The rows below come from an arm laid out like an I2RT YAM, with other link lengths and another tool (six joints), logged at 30 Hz.
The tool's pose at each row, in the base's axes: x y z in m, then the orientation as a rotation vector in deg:
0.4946, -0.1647, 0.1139, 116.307, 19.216, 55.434
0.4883, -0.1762, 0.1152, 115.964, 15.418, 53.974
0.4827, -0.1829, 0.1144, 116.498, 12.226, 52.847
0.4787, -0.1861, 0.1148, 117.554, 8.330, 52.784
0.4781, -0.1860, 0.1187, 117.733, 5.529, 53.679
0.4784, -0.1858, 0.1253, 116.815, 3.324, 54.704
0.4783, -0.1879, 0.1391, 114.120, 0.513, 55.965
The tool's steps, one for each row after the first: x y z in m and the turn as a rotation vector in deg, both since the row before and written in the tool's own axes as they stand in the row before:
-0.0098, 0.0087, 0.0015, -1.983, -2.264, 1.535
-0.0076, 0.0043, 0.0005, -0.879, -2.030, 1.647
-0.0041, 0.0030, -0.0008, -0.417, -1.673, 2.767
0.0018, 0.0030, -0.0019, -0.580, -0.411, 2.261
0.0041, 0.0046, -0.0023, -1.295, 0.184, 1.645
0.0075, 0.0113, -0.0033, -2.967, 0.656, 1.709

